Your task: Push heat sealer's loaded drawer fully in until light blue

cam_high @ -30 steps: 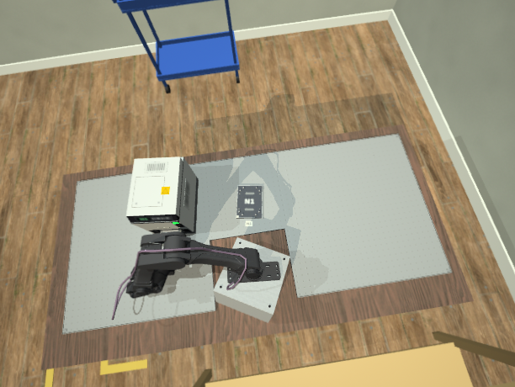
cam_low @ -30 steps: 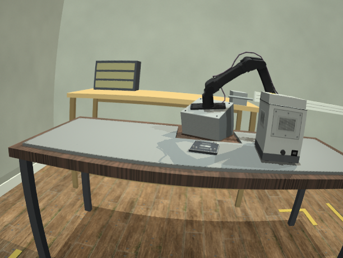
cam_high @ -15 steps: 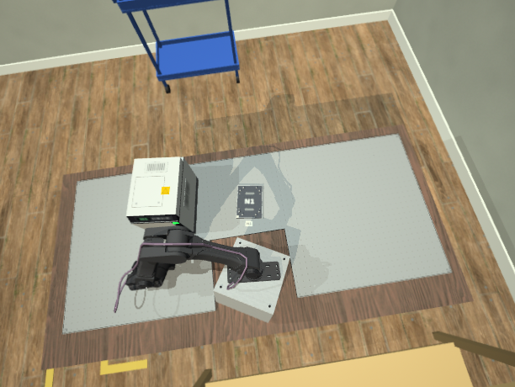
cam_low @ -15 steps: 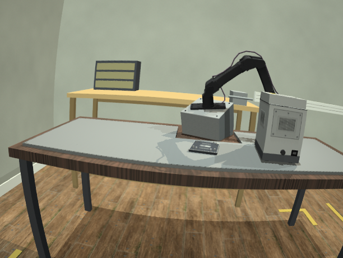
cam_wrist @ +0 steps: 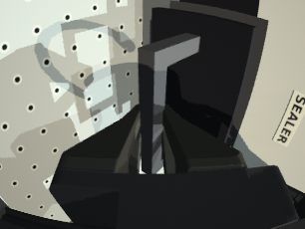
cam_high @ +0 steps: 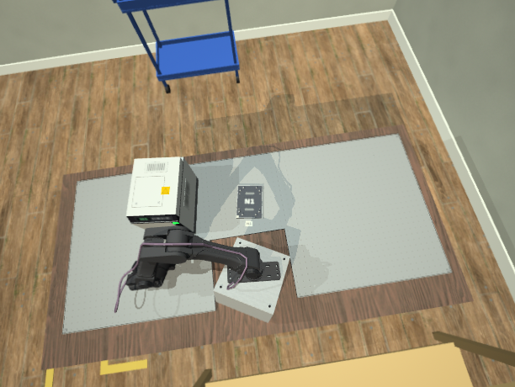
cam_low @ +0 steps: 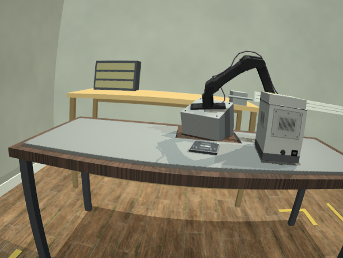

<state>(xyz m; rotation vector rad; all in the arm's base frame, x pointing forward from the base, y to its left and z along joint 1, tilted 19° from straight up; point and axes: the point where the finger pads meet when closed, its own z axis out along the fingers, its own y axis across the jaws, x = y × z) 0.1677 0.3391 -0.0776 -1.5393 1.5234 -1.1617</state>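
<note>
Right now the sealer drawer is 10 cm ahead of my hand and 1 cm below it. From my hand the other things lie so: dark plate 18 cm ahead, 35 cm to the right, 7 cm below.
</note>
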